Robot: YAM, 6 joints.
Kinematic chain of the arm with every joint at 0, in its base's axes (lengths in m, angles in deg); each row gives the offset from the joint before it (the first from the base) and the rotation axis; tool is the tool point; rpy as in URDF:
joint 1: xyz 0 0 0.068 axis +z
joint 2: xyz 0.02 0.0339 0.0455 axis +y
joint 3: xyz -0.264 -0.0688 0 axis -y
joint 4: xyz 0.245 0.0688 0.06 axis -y
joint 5: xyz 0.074 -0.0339 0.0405 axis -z
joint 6: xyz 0.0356 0 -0.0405 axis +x
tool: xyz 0 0 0 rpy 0 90 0
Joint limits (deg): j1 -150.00..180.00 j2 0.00..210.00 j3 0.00..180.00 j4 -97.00..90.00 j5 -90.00..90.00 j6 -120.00..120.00
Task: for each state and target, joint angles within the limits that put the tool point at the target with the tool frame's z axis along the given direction. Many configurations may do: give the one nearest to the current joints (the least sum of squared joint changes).
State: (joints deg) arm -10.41 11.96 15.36 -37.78 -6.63 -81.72
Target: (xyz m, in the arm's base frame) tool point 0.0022 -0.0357 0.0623 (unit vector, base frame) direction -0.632 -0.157 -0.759
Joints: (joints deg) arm -50.64 62.06 0.12 -48.28 36.03 -81.72
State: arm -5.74 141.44 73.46 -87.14 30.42 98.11
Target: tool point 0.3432 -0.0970 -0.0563 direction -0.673 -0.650 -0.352
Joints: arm -11.37 163.31 99.91 -83.09 50.37 98.11
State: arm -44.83 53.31 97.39 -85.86 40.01 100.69
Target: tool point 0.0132 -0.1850 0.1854 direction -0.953 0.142 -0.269
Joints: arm -76.08 95.25 48.41 -96.93 62.94 100.69
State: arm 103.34 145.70 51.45 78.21 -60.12 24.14
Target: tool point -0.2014 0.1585 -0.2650 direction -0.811 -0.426 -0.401
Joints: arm 134.81 193.45 72.82 64.53 -61.11 24.14
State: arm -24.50 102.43 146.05 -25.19 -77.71 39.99
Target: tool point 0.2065 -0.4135 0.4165 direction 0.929 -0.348 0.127
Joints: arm -66.62 111.09 106.16 15.39 -45.60 39.99
